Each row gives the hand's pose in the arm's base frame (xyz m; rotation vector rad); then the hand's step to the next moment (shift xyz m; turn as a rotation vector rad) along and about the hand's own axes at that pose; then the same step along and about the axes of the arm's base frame.
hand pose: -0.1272 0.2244 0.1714 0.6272 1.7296 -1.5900
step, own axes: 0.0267 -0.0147 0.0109 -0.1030 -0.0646 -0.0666
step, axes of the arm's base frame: -0.0263 -0.0154 -0.0108 0.0066 0.0679 0.1207
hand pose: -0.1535 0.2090 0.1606 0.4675 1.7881 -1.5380
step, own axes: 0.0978 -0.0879 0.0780 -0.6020 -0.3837 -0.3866
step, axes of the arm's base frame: -0.1038 -0.1117 -0.0110 0.0350 0.3927 0.7097
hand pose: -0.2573 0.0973 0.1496 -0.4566 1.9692 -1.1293
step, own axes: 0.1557 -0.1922 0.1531 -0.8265 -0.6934 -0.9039
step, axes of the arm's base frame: 0.0102 -0.2869 0.0467 -0.2584 0.6554 1.2184
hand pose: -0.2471 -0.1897 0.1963 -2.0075 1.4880 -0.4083
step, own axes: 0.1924 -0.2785 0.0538 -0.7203 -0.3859 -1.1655
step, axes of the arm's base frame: 0.3034 -0.1125 0.1129 -0.6052 0.4231 1.2169
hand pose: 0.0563 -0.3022 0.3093 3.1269 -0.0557 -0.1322
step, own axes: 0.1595 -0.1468 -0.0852 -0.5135 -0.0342 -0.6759
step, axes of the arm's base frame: 0.1712 0.1418 0.0696 -0.4530 0.0594 0.7162
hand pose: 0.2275 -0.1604 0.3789 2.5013 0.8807 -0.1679
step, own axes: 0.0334 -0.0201 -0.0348 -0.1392 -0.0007 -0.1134
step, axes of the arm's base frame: 0.0123 0.0489 0.0136 -0.1146 -0.0231 0.1363
